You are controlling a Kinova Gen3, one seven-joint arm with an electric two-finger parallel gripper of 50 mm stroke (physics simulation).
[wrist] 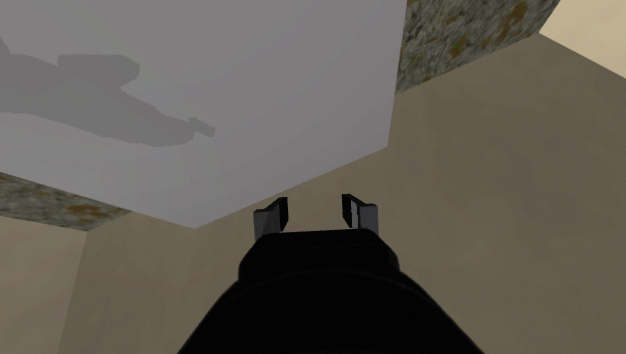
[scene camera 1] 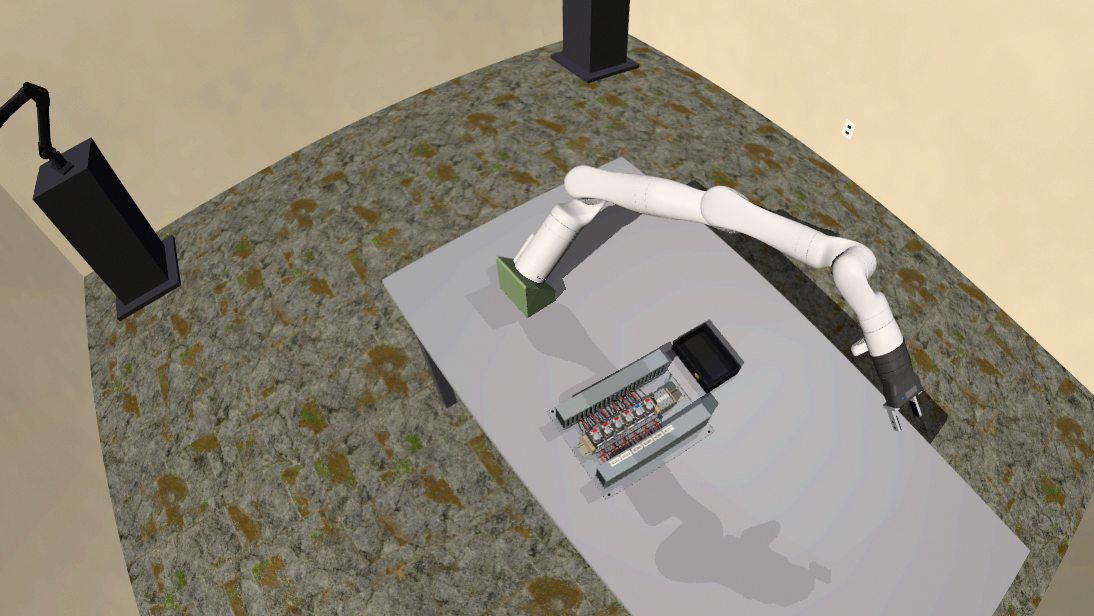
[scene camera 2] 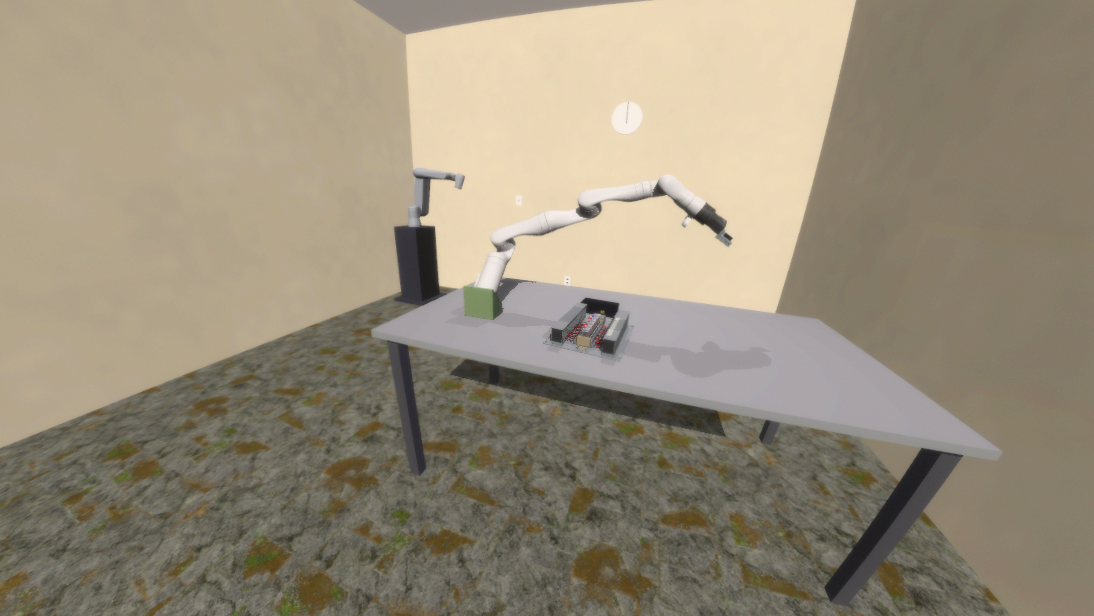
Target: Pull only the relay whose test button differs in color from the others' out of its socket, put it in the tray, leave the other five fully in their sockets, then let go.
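Places are measured from the arm's base along level axes (x ahead, y left, z up), in metres.
Pixels of known places: gripper, between the fingertips: [wrist: 315,207] [scene camera 1: 907,422] [scene camera 2: 730,242]; arm's base, origin of its link: [scene camera 1: 528,273] [scene camera 2: 484,295].
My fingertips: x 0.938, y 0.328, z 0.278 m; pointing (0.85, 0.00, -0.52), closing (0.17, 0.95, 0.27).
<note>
For each thing: its middle in the pictures, then the offset to it from my fingertips. "spot": a spot on its surface instead. Level surfaces: height alone.
- relay with the blue button, middle of its body: [scene camera 1: 638,412] dy -0.324, dx -0.465, dz -0.309 m
- relay row, a spot on its surface: [scene camera 2: 591,329] spot: dy -0.416, dx -0.456, dz -0.302 m
- black tray, middle of its body: [scene camera 1: 706,357] [scene camera 2: 598,307] dy -0.070, dx -0.494, dz -0.339 m
- grey table, height of its surface: dz -0.356 m
Six relays stand in a row in sockets between two grey ducts in the scene camera 1 view. The relay with the blue button [scene camera 1: 639,407] is second from the tray end; the others show red buttons. All appear seated, though small in this view. The relay row [scene camera 2: 591,329] is too small to tell buttons apart in the scene camera 2 view. The black tray [scene camera 1: 708,355] [scene camera 2: 600,305] lies beyond the row's blue-button end and holds no relay that I can see. My gripper [scene camera 1: 907,421] [scene camera 2: 725,241] [wrist: 315,207] is open and empty, high above the table and far from the relays.
Grey ducts [scene camera 1: 612,380] [scene camera 1: 689,423] flank the relays, with red wires between. The arm's green base block [scene camera 1: 524,292] [scene camera 2: 480,302] stands on the grey table [scene camera 1: 780,367] [scene camera 2: 727,329] [wrist: 280,100]. A table corner shows ahead in the wrist view. Black pedestals [scene camera 1: 103,229] [scene camera 2: 415,264] stand off the table.
</note>
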